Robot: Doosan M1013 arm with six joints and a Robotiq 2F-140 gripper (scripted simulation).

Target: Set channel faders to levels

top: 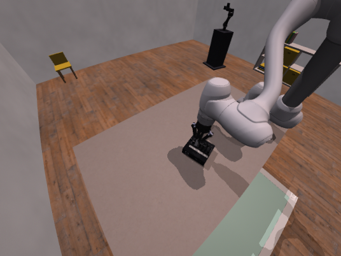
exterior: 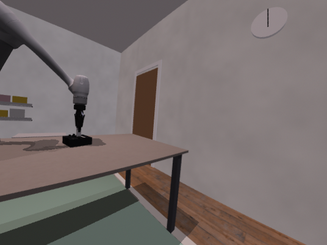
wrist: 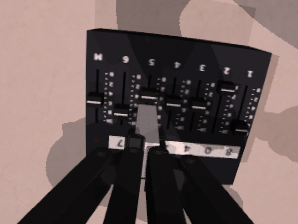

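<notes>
The fader lies 30 mm below my hand, 20 mm behind it and 10 mm to the right of it. Also, from my hand: master fader cap: 50 mm to the right, 30 mm below, 10 mm ahead.
</notes>
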